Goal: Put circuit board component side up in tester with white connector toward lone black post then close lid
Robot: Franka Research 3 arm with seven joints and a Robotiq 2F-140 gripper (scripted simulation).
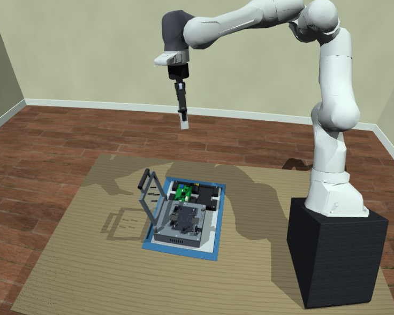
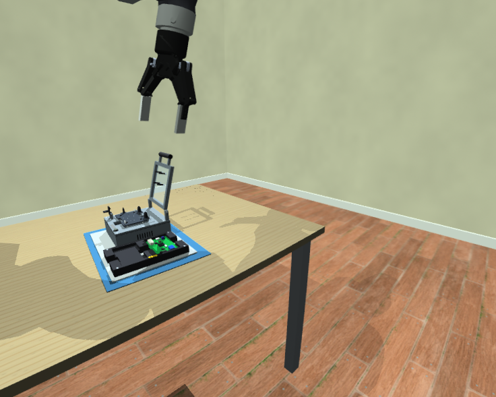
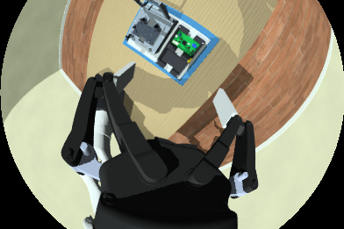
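Right now my hand is 2 cm past the green circuit board, 6 cm to the right of it and 36 cm above it. Round my hand: lid: 5 cm ahead, 24 cm to the left, 20 cm below.
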